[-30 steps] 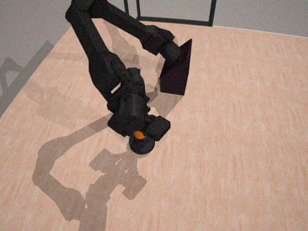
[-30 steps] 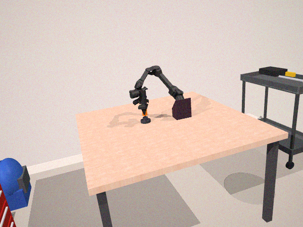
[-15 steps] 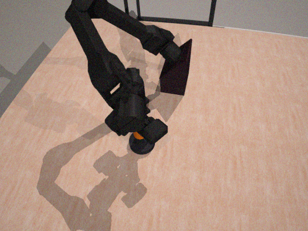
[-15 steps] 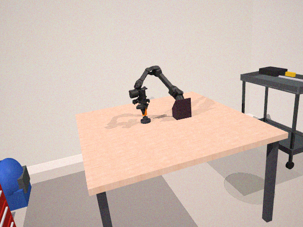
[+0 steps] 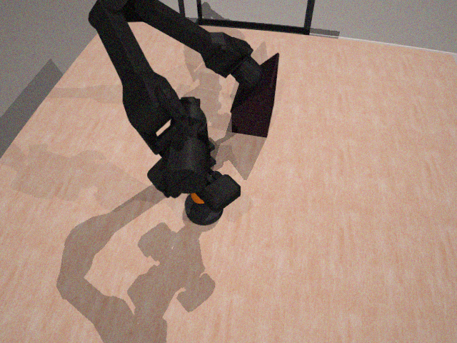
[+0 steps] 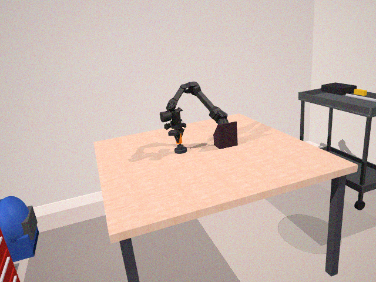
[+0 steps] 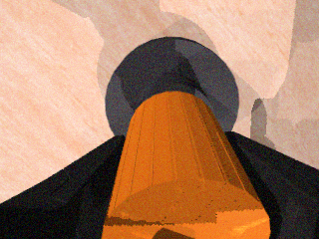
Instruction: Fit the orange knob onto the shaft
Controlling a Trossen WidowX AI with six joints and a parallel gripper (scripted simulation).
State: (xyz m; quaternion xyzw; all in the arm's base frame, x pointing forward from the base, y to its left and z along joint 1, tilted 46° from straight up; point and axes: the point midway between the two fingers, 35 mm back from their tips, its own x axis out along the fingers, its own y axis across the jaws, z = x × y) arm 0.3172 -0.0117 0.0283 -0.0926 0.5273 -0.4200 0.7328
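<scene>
Right now my gripper tip is 2 cm below the orange knob. Round my gripper tip: round pedestal (4 cm below).
</scene>
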